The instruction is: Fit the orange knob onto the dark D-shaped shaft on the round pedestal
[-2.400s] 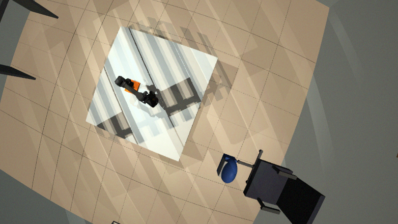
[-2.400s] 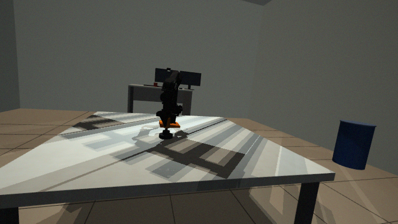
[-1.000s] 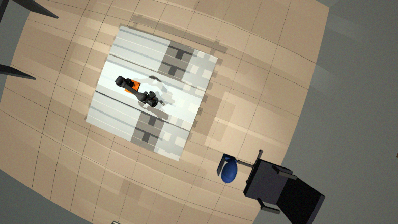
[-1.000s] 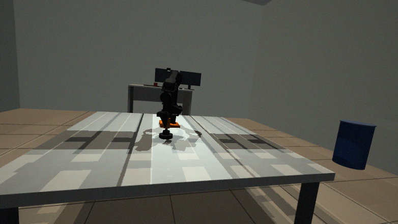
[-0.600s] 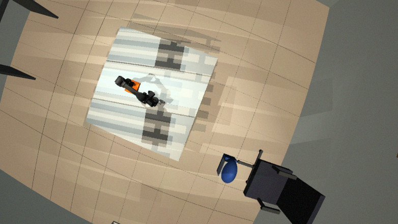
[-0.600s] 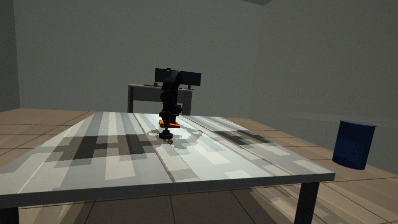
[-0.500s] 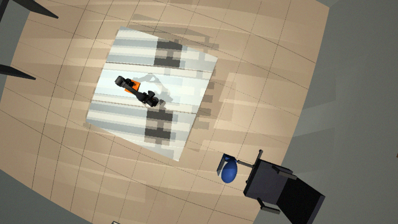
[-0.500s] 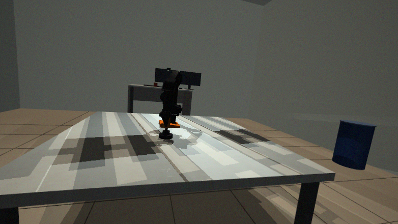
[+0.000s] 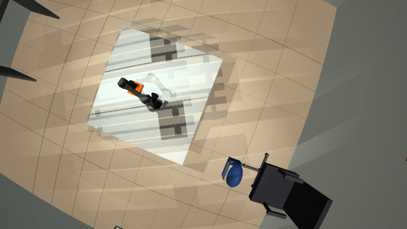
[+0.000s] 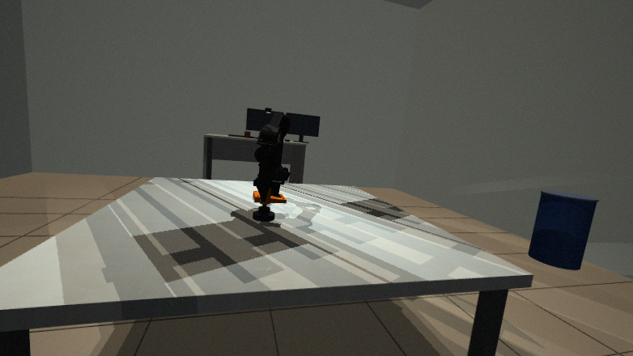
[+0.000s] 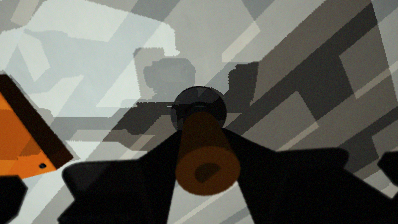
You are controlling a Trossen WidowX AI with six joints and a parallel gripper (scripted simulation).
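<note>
Right now the orange knob is 20 mm above my gripper tip. The rest, counted from my gripper tip: round dark pedestal 40 mm below.
</note>
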